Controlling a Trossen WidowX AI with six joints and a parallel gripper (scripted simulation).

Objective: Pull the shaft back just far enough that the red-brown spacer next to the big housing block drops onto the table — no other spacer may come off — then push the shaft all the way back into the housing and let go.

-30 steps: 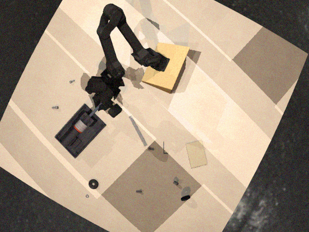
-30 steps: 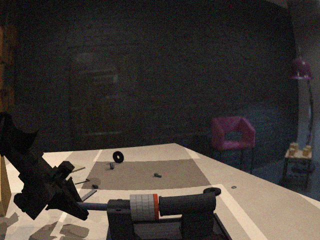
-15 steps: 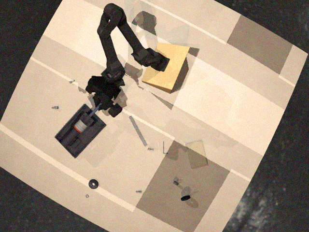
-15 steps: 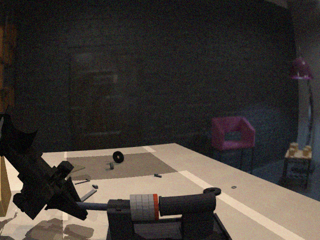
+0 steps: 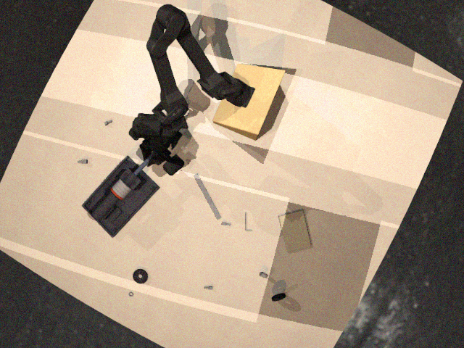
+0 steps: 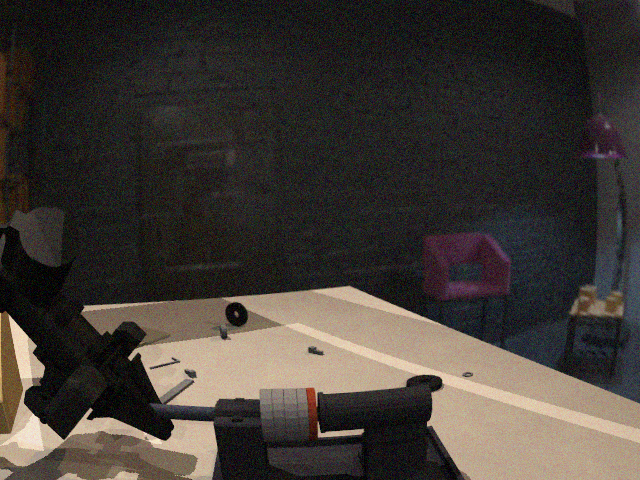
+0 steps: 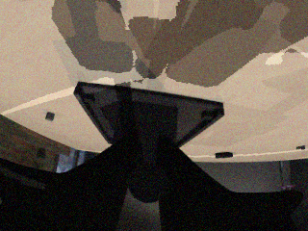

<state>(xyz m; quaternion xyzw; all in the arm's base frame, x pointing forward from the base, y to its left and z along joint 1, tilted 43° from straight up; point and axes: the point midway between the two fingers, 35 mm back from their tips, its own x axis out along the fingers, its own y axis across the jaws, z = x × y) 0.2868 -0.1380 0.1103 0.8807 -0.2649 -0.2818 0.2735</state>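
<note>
The grey-blue shaft lies 50 mm ahead of my gripper tip, 10 mm to the right of it and 20 mm above it. Also, from my gripper tip: grey flat bar (10 mm ahead, 210 mm to the left, 50 mm below); thin pin (40 mm ahead, 370 mm to the left, 50 mm below); red-brown spacer (120 mm ahead, 40 mm to the right, 20 mm above).
</note>
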